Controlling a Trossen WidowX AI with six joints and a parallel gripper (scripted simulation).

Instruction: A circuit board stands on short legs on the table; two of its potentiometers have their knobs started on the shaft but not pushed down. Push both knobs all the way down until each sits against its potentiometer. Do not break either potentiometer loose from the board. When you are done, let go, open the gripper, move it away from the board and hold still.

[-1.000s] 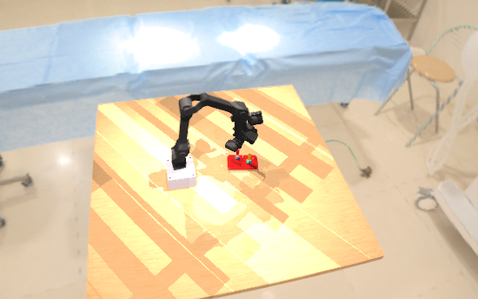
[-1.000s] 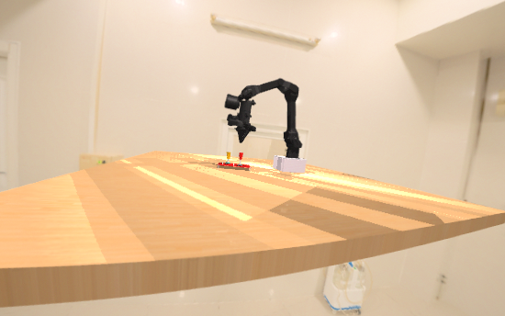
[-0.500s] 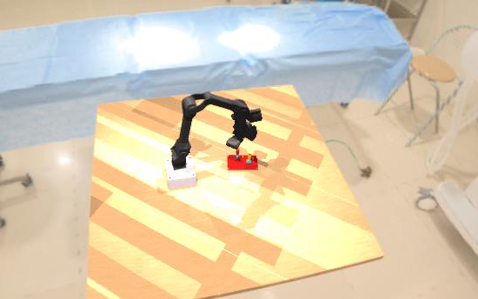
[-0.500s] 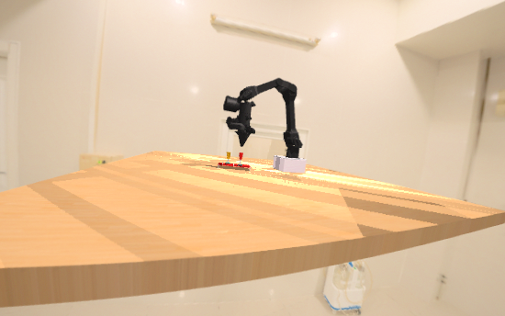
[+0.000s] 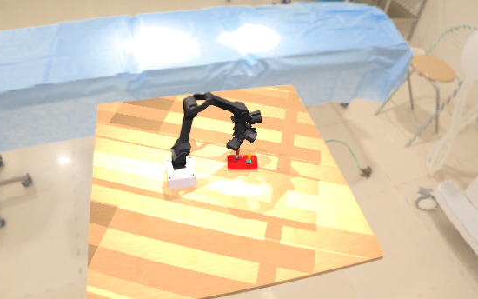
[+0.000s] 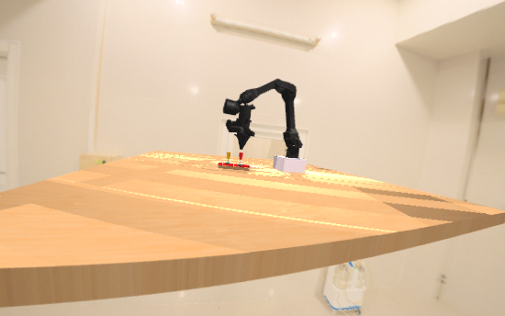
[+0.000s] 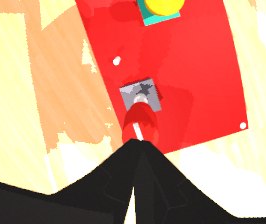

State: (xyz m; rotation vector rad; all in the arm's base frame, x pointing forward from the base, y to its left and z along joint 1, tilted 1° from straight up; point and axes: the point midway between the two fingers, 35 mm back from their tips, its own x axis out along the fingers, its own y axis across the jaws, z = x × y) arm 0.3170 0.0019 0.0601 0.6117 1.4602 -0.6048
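Right now my gripper tip is 3 cm above the red knob. Round my gripper tip: yellow knob 5 cm to the right, 5 cm ahead, 3 cm below.
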